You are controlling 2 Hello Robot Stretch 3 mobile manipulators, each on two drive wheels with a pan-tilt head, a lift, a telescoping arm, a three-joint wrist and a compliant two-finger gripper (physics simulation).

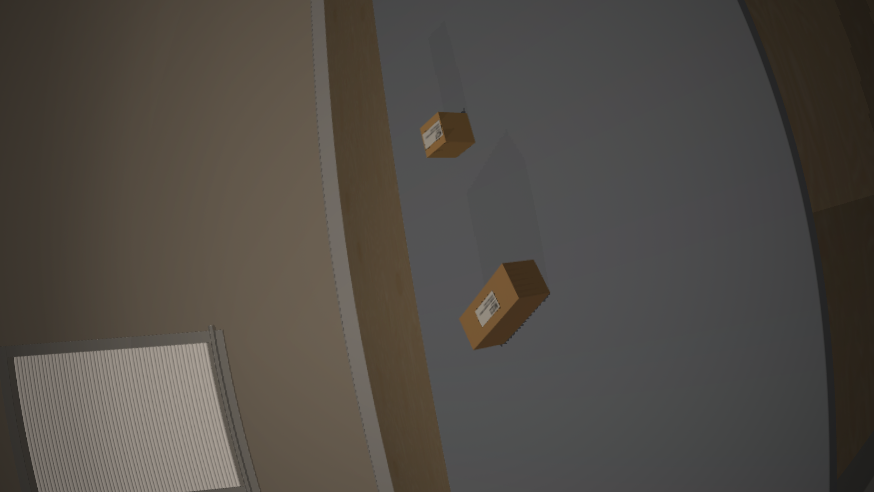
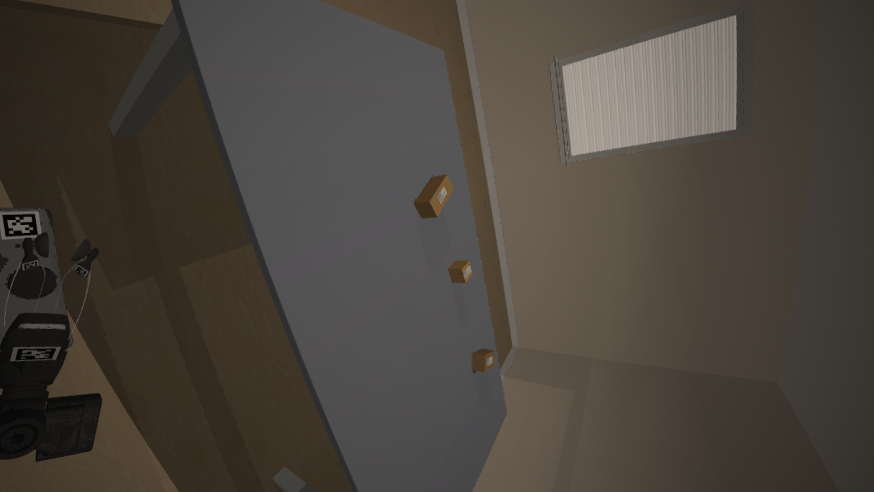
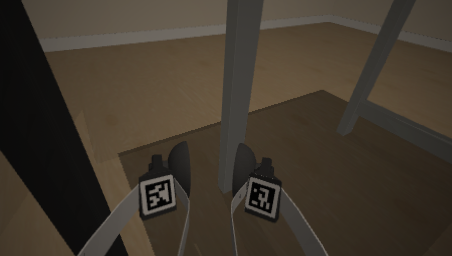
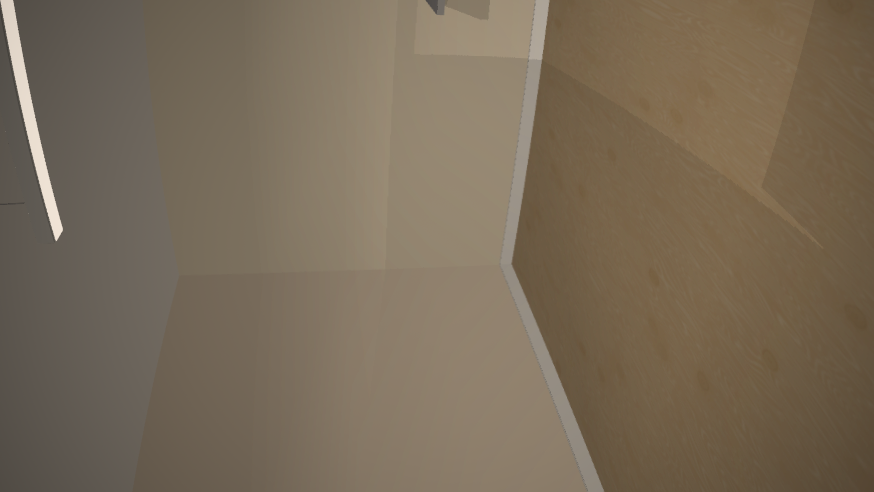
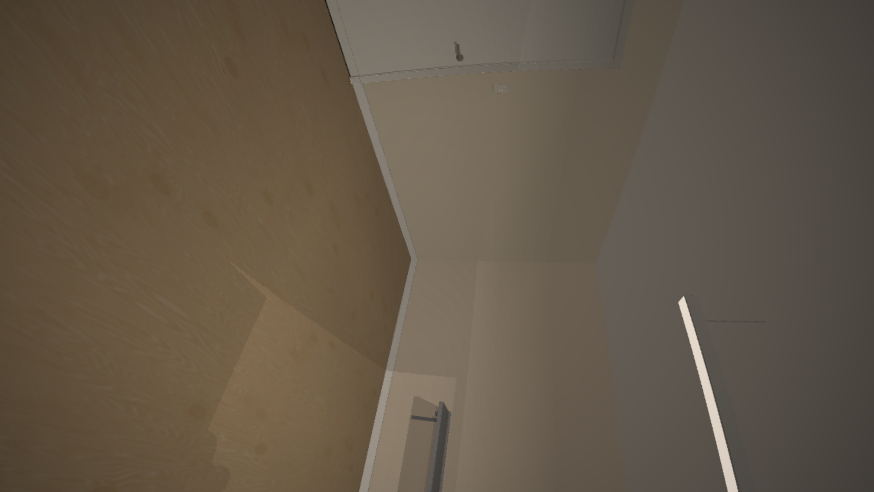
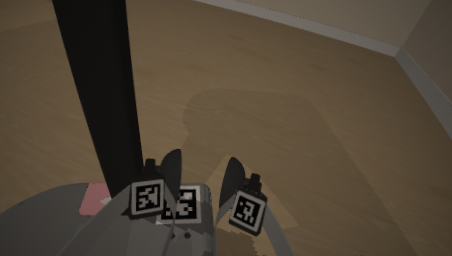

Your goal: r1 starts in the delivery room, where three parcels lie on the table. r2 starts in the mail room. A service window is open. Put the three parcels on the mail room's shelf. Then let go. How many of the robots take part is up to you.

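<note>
A long brown parcel and a small cubic parcel lie on the grey table, near its wall-side edge. A third small parcel lies further along that edge. r1's gripper is open and empty, low beside the table, below its top; a table leg shows beyond its fingers. r2's gripper is open and empty above its own base. A grey ledge on the mail room wall may be the shelf; part of it is cut off.
A framed window with a pale ribbed blind is in the wall behind the table. Table legs stand near r1's gripper. A white door with a handle and a bright ceiling lamp show in r2's room.
</note>
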